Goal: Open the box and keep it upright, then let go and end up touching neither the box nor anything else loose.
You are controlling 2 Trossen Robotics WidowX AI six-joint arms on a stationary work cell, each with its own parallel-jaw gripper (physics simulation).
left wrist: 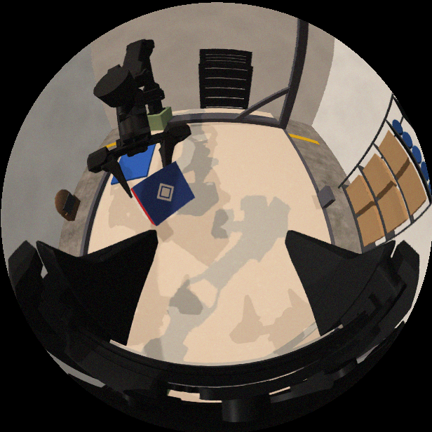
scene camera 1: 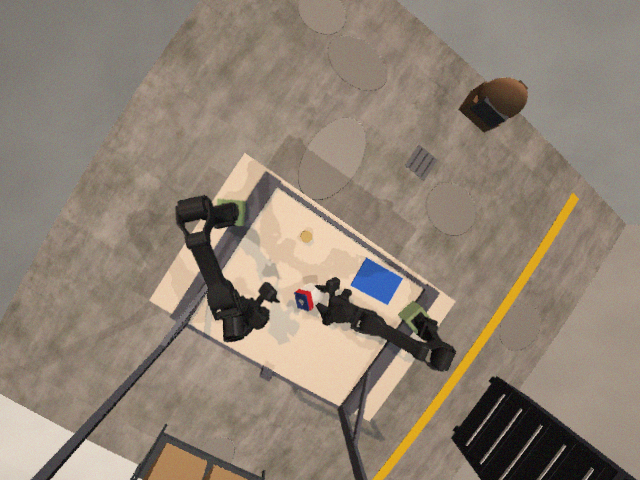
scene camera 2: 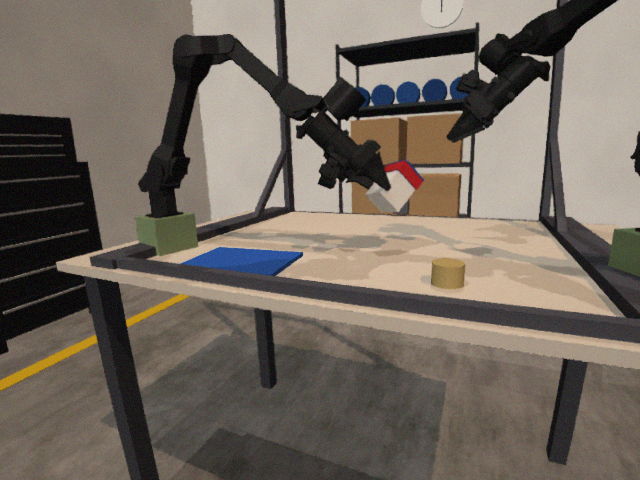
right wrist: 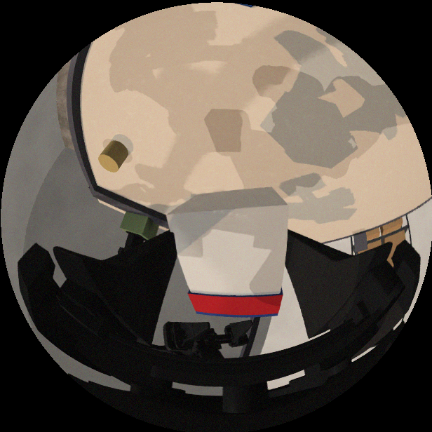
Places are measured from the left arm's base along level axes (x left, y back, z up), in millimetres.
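Where they show: left gripper, fingertip midpoint: [scene camera 1: 271, 311] [scene camera 2: 449, 140]; right gripper, fingertip midpoint: [scene camera 1: 314, 293] [scene camera 2: 384, 191]; left arm's base at its link origin: [scene camera 1: 229, 212]; right arm's base at its link origin: [scene camera 1: 419, 321] [scene camera 2: 164, 215].
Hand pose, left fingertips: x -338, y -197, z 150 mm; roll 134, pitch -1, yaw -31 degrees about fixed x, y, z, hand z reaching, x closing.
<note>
Each offset is from my left fingertips to the top centre of the thing.
The box [scene camera 1: 303, 299] [scene camera 2: 403, 192] [left wrist: 165, 192] [right wrist: 232, 255] has a white body, a red band and a dark blue lid face with a pale square emblem. The lid looks closed. The box is in the air above the table, tilted, with its lid end facing up and toward the left arm. My right gripper [scene camera 1: 317, 297] [left wrist: 149, 189] [right wrist: 229, 234] is shut on its white body, one finger on each side. My left gripper [scene camera 2: 453, 138] [left wrist: 223, 237] is open and empty, higher up and apart from the box. The box's far side is hidden in the right wrist view.
A blue mat @[dy -465, dx +71, dz -224 mm] [scene camera 1: 376, 281] [scene camera 2: 242, 260] lies on the table near the right arm's base. A brass-coloured cylinder @[dy -118, dx +259, dz -197 mm] [scene camera 1: 306, 236] [scene camera 2: 448, 273] [right wrist: 113, 156] stands near the table's edge. Dark rails [scene camera 2: 330, 292] border the table top, and posts rise at the far corners.
</note>
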